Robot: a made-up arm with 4 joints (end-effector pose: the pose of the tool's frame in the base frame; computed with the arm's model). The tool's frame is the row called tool. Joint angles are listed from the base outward.
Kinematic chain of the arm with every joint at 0, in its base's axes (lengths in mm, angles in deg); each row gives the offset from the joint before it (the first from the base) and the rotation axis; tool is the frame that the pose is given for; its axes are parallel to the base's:
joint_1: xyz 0 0 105 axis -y
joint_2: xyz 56 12 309 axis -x
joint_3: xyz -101 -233 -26 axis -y
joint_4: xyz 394 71 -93 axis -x
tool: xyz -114 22 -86
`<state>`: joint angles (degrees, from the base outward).
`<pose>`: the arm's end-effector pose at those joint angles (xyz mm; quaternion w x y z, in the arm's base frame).
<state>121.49 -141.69 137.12 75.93</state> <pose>122.4 36.9 -5.5 0.4119 0.8657 -0.1212 -0.2575</pose>
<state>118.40 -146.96 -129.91 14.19</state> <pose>-112.6 215.3 -369.8 0.2143 -0.5691 -0.0697 0.7908</pose>
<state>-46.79 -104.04 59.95 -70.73</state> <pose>268.7 -131.2 107.3 0.2263 0.7373 -0.4236 -0.4750</pose>
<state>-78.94 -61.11 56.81 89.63</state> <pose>198.4 -234.8 -65.1 0.7345 -0.4598 0.4492 -0.2176</pose>
